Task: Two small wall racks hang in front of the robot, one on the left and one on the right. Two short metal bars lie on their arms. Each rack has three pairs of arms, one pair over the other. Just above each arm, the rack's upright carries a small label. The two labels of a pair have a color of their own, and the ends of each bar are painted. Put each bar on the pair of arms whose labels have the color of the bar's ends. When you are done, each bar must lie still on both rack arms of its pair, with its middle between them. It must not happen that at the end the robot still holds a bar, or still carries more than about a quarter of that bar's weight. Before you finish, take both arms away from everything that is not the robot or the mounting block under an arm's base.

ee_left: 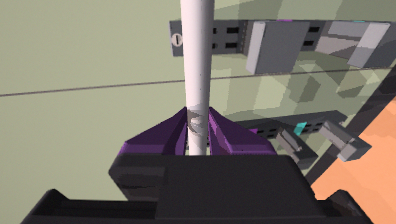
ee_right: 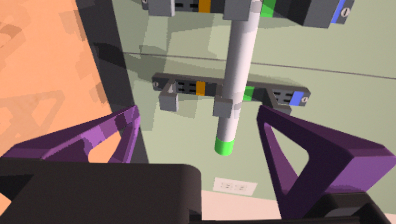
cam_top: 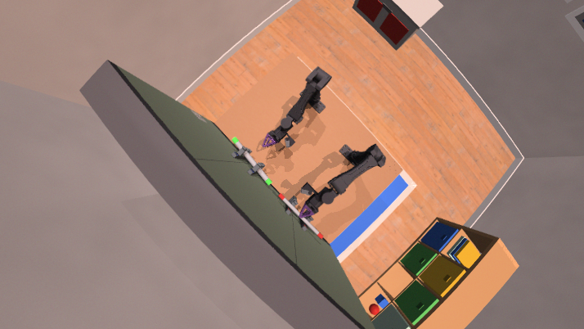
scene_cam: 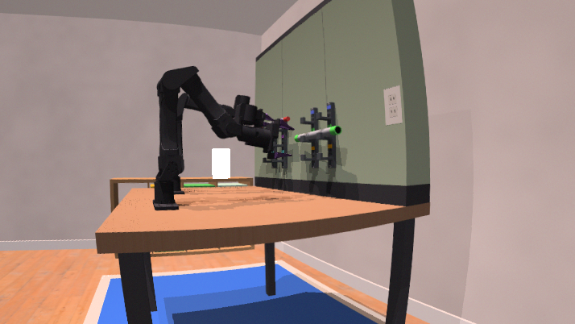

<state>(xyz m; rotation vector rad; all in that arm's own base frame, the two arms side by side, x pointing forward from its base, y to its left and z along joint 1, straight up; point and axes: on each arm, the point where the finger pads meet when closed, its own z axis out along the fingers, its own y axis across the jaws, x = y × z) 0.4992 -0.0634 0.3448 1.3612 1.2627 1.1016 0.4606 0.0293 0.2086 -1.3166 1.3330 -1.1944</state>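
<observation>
Right now the red-ended bar is right at my left hand. From my left hand the other things lie so: black strip 310 mm below, 210 mm to the right, 70 mm ahead; green wall panel 200 mm to the right, 140 mm ahead, 80 mm above; green-ended bar 390 mm to the right, 100 mm below, 60 mm ahead.
</observation>
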